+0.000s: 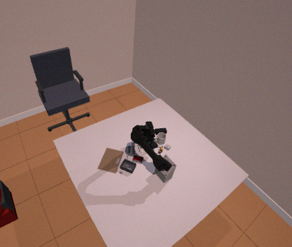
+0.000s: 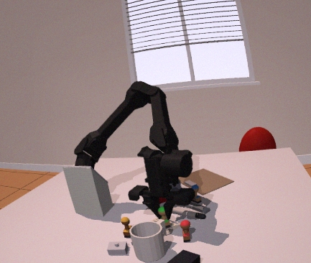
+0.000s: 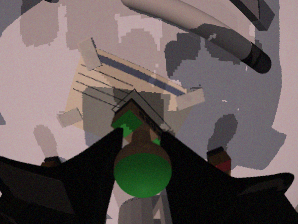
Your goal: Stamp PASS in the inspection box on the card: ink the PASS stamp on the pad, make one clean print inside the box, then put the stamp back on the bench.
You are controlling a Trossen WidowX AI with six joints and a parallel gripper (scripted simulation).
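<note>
The card lies 10 mm behind my gripper tip, 10 mm to the left of it and 30 mm below it. From my gripper tip the other things lie so: marker (80 mm ahead, 60 mm to the left, 20 mm below); then green-knobbed stamp (right at my gripper tip); then red-knobbed stamp (70 mm ahead, 70 mm to the right, 10 mm below).
</note>
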